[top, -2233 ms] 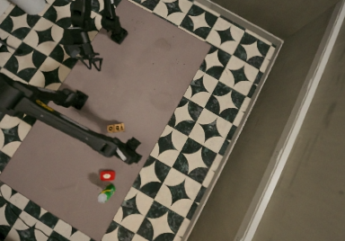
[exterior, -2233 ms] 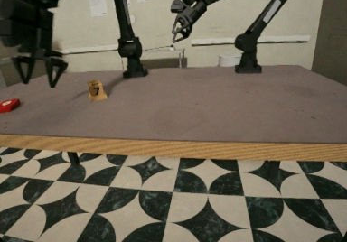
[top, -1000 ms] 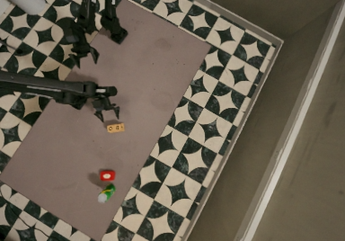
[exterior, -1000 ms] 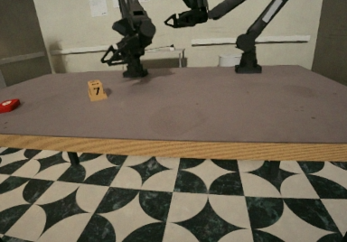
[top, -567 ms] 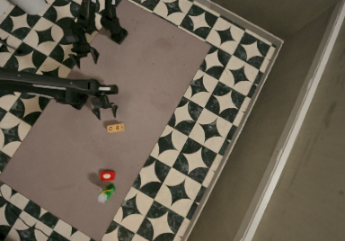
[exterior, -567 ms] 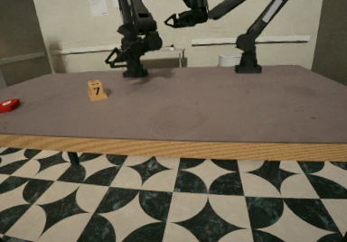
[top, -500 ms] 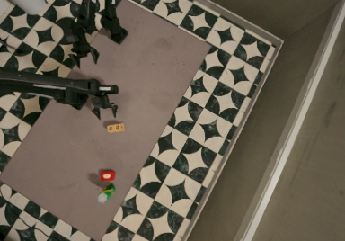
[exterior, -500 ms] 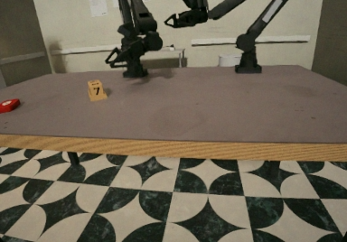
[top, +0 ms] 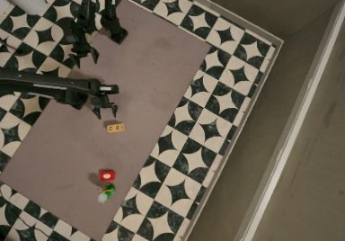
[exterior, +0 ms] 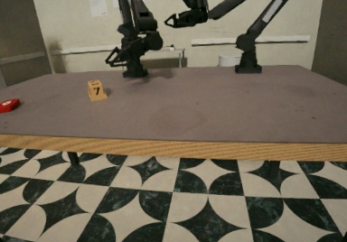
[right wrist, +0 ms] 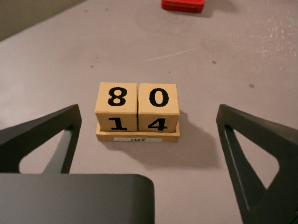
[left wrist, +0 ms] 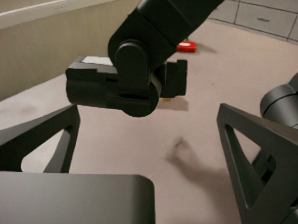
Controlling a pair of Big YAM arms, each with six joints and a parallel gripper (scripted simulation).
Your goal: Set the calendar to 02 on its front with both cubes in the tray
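My right gripper is now 9 cm above the cube, 7 cm to the left of it and 3 cm short of it. The rest, counted from my right hand: wooden tray 11 cm below, 5 cm to the right, 5 cm ahead; red block 35 cm to the right, 15 cm ahead, 10 cm below; white bottle 44 cm to the right, 22 cm ahead, 6 cm below.
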